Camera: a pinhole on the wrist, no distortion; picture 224 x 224 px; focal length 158.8 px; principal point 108.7 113.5 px. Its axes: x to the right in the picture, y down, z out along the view. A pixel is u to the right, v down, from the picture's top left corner.
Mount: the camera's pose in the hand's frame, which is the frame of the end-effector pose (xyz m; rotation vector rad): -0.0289 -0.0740 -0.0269 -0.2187 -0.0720 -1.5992
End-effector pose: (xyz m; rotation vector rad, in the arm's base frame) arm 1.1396 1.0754 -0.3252 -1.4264 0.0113 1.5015
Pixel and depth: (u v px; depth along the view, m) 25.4 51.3 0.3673
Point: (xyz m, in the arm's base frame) 0.7621 1.0910 -0.2472
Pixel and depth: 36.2 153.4 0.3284
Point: 0.8858 1.2275 -0.3910
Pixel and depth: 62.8 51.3 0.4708
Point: 0.6929 1.1581 -0.1681
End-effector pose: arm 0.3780 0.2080 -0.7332 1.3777 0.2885 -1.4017
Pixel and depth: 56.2 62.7 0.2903
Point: 0.2765 0.0323 -0.5476
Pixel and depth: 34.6 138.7 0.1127
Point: 0.3362 0.1524 -0.7141
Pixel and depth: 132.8 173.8 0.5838
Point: 0.0938 -0.3125 -0.8062
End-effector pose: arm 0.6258 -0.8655 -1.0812 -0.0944 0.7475 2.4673
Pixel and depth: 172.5 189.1 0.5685
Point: 0.5407 -0.2901 -0.7850
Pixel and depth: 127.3 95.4 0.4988
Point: 0.7222 -0.6047 -0.6895
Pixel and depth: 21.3 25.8 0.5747
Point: 0.7213 -0.9801 -0.4191
